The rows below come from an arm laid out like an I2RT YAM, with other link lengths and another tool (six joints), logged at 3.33 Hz.
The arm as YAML. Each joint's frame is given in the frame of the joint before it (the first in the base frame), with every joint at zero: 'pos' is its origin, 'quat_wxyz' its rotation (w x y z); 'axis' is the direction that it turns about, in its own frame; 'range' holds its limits. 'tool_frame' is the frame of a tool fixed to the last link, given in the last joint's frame.
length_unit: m
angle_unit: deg
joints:
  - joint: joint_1
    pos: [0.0, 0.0, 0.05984]
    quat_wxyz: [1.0, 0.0, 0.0, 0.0]
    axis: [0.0, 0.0, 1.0]
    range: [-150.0, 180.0]
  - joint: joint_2
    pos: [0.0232, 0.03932, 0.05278]
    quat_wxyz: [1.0, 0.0, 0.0, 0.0]
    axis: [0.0, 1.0, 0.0]
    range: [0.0, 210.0]
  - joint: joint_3
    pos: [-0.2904, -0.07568, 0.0]
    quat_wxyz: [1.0, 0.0, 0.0, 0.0]
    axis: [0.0, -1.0, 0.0]
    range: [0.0, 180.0]
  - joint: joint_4
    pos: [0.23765, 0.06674, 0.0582]
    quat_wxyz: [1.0, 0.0, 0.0, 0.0]
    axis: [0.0, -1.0, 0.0]
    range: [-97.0, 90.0]
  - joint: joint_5
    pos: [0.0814, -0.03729, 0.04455]
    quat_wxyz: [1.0, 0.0, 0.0, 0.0]
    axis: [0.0, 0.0, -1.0]
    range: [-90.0, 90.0]
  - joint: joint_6
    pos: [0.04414, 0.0, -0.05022]
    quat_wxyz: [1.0, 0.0, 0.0, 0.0]
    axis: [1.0, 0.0, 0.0]
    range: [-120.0, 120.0]
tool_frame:
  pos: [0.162, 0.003, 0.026]
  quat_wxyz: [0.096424, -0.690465, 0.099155, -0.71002]
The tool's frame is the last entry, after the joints.
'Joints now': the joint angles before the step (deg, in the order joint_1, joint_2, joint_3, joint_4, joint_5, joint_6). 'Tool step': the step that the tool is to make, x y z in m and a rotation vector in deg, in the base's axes. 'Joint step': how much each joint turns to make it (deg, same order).
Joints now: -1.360 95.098 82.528 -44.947 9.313 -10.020
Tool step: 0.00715 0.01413 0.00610 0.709 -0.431 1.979
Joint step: 1.315 0.878 2.179 -0.852 -0.960 -0.175
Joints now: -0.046 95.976 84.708 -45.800 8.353 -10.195
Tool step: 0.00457 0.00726 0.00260 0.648 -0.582 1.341
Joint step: 0.396 0.339 0.622 0.361 -1.059 -0.440
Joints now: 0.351 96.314 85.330 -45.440 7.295 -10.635
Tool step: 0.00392 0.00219 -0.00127 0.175 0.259 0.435
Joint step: 0.110 0.953 0.982 -0.265 -0.327 -0.175
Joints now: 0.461 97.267 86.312 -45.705 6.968 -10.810
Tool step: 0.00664 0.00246 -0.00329 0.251 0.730 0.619
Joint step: 0.042 1.868 1.937 -0.757 -0.530 -0.346
